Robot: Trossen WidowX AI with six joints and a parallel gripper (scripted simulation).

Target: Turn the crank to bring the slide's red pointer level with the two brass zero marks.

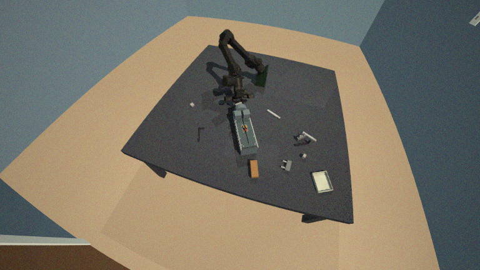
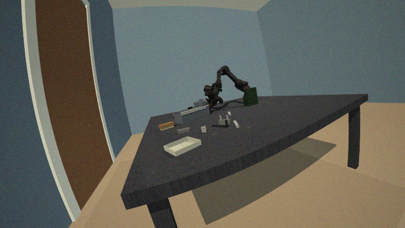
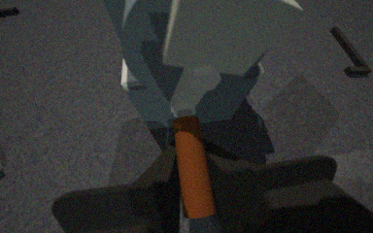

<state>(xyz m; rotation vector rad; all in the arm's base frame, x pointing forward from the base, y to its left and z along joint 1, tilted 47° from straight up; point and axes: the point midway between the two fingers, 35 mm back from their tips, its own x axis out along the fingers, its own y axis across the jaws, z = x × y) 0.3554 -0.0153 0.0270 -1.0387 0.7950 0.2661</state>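
My gripper tip is 4 cm below the crank. From my gripper tip the other things lie so: orange crank handle: 2 cm behind, 1 cm to the right, 3 cm above; then red pointer: 16 cm ahead, 10 cm to the left, 5 cm above; then orange block: 32 cm ahead, 21 cm to the left, 2 cm below.
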